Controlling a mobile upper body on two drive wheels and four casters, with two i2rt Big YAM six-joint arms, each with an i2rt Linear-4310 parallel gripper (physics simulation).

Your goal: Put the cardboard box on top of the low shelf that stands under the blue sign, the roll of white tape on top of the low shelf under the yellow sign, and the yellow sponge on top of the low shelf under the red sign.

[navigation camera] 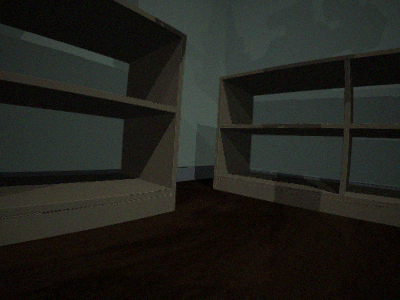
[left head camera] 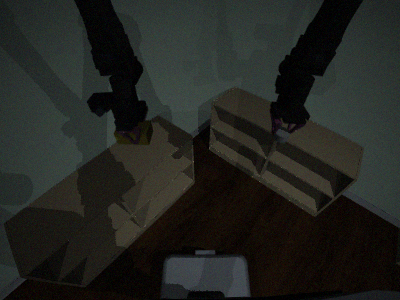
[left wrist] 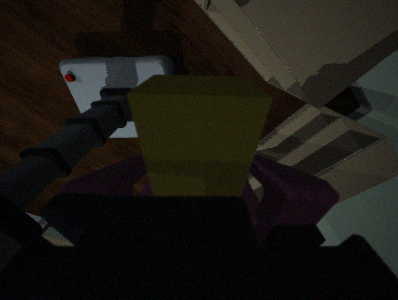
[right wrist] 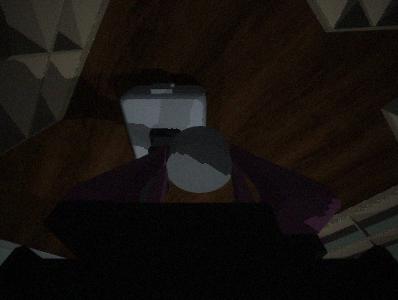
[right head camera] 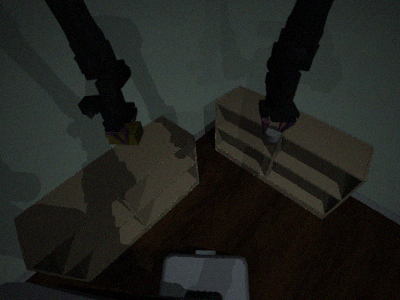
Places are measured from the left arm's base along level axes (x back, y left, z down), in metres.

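Pixels of known places: left gripper, fingertip midpoint: (left head camera: pixel 138 136) (left wrist: pixel 198 150) (right head camera: pixel 129 137); right gripper, fingertip midpoint: (left head camera: pixel 280 133) (right wrist: pixel 199 150) (right head camera: pixel 271 133).
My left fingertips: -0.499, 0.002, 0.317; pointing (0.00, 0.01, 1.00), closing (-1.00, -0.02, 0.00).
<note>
Behind a point stands the place of what it marks, as x, y, z.
My left gripper (left head camera: pixel 131 135) {-0.499, 0.002, 0.317} (right head camera: pixel 120 136) (left wrist: pixel 198 150) {-0.499, 0.002, 0.317} is shut on the yellow sponge (left head camera: pixel 145 132) {-0.475, -0.034, 0.276} (right head camera: pixel 134 132) {-0.477, -0.036, 0.276} (left wrist: pixel 200 125) {-0.501, 0.047, 0.274}. In both head views the sponge overlaps the far edge of the left low shelf's top (left head camera: pixel 55 192) {-0.532, 0.670, 0.800} (right head camera: pixel 65 192) {-0.520, 0.630, 0.800}; its height above it is unclear. My right gripper (left head camera: pixel 285 127) {-0.512, -0.446, 0.313} (right head camera: pixel 275 126) {-0.512, -0.446, 0.313} (right wrist: pixel 199 150) {-0.512, -0.446, 0.313} is shut on the roll of white tape (left head camera: pixel 282 135) {-0.488, -0.442, 0.297} (right head camera: pixel 272 135) {-0.485, -0.441, 0.297} (right wrist: pixel 200 172) {-0.503, -0.447, 0.297}. The tape overlaps the front top edge of the right low shelf (left head camera: pixel 330 145) {-0.923, -1.138, 0.800} (right head camera: pixel 337 145) {-0.921, -1.137, 0.800}. The cardboard box and the coloured signs do not show.
The two-tier shelves (navigation camera: pixel 100 95) {-0.796, 0.035, 1.078} (navigation camera: pixel 346 105) {-1.022, -0.742, 0.998} stand at an angle, with a narrow gap between them. Walls rise behind them. My white base (left head camera: pixel 232 272) {-0.208, -0.385, 1.150} (right head camera: pixel 232 272) {-0.217, -0.390, 1.150} (left wrist: pixel 90 80) {0.146, -0.074, 1.150} (right wrist: pixel 187 112) {-0.216, -0.371, 1.150} is on the wooden floor (left head camera: pixel 220 215) {-0.683, -0.361, 1.410} in front. The picture is dark.
</note>
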